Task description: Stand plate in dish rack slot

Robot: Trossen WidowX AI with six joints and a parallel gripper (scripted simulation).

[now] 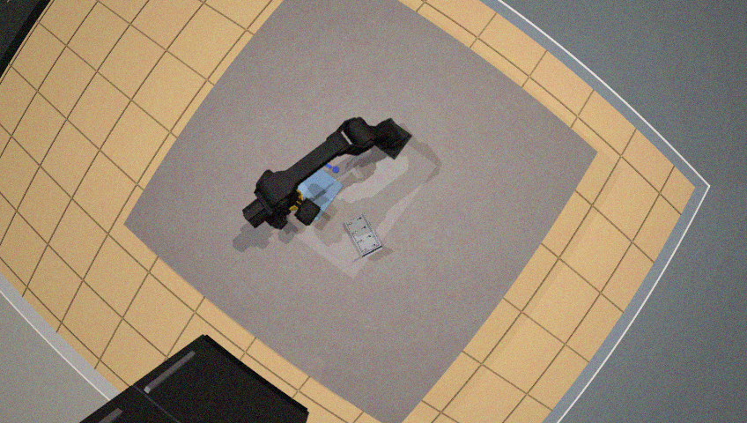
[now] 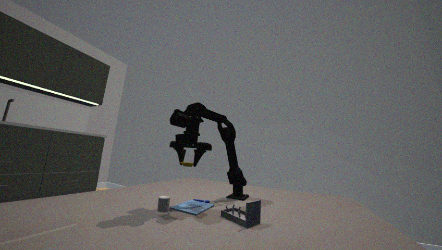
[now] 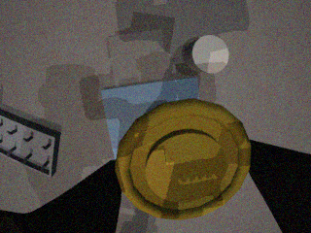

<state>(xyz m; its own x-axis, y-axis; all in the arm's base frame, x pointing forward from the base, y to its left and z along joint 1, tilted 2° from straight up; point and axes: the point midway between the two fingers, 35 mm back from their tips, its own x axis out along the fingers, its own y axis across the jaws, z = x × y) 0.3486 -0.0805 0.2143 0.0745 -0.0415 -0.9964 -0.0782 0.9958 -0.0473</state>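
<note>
Right now the grey dish rack is 5 cm behind my gripper tip, 23 cm to the left of it and 15 cm below it. Also, from my gripper tip: yellow plate: 1 cm above; then light blue mat: 5 cm behind, 1 cm to the left, 17 cm below.
</note>
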